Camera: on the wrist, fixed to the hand. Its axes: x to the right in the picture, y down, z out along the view.
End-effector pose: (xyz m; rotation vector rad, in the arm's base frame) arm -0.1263 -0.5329 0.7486 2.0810 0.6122 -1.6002
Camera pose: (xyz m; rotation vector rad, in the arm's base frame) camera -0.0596 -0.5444 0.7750 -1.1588 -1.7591 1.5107
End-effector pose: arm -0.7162 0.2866 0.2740 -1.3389 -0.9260 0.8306
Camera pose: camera -0.6733 0.2586 0.2225 -0.3018 -1.4349 -0.3299
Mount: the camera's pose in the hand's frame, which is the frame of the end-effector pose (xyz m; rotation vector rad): -0.0111 0.0506 -0.0509 0.1000 0.0689 -1.4901
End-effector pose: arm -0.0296 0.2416 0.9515 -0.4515 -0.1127 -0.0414
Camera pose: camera -0.0323 0.2650 0.8828 -0.1804 -0.3614 -1.5051
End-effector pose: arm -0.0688 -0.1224 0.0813 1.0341 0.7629 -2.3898
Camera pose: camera -0.0062 -0.1269 0.0447 -0.3052 -1.0405 1.9161
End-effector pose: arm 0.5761 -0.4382 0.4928 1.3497 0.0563 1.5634
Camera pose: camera 0.5037 -0.4422 0.4968 0.8581 0.9537 0.3146
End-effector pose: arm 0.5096 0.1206 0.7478 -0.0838 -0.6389 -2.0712
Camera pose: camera 0.5661 0.0835 0.7212 -0.5508 0.6580 2.5588
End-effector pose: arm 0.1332 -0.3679 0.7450 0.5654 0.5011 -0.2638
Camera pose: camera 0.1233 -0.2965 0.7361 0.1937 0.9123 -1.6928
